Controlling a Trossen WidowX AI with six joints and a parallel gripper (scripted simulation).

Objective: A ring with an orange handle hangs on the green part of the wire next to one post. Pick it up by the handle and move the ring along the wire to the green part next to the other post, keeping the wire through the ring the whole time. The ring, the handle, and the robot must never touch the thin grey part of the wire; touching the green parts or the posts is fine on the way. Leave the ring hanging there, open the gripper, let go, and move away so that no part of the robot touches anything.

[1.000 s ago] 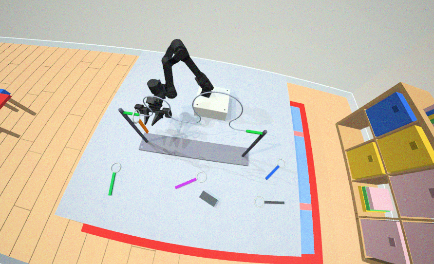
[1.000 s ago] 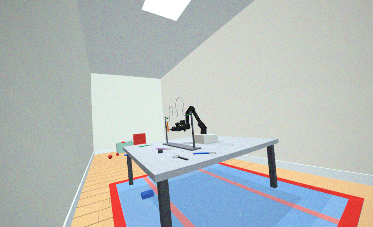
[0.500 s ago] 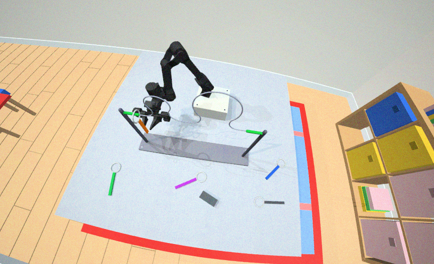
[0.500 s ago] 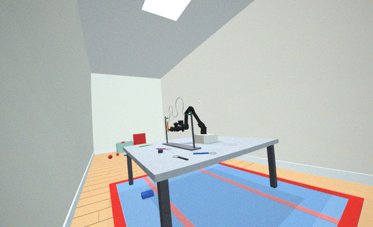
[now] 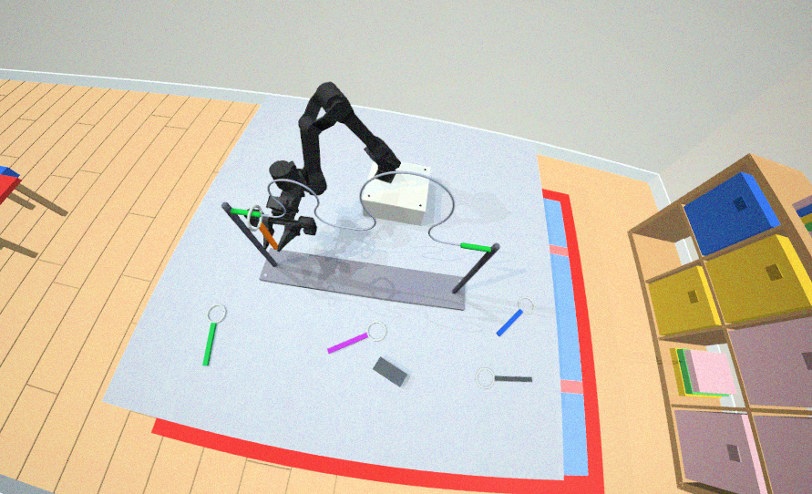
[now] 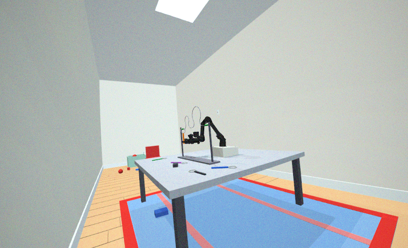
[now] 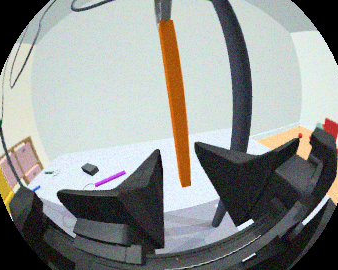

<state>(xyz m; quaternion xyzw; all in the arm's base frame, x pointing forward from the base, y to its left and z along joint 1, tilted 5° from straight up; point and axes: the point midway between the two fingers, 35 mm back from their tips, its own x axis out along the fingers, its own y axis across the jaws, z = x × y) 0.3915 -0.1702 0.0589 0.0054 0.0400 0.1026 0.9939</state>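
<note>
The orange-handled ring is 20 mm behind my gripper tip and 80 mm above it. Also, from my gripper tip: green-handled ring: 240 mm ahead, 140 mm to the right, 180 mm below; then dark block: 170 mm ahead, 390 mm to the left, 170 mm below; then purple-handled ring: 100 mm ahead, 280 mm to the left, 180 mm below.
</note>
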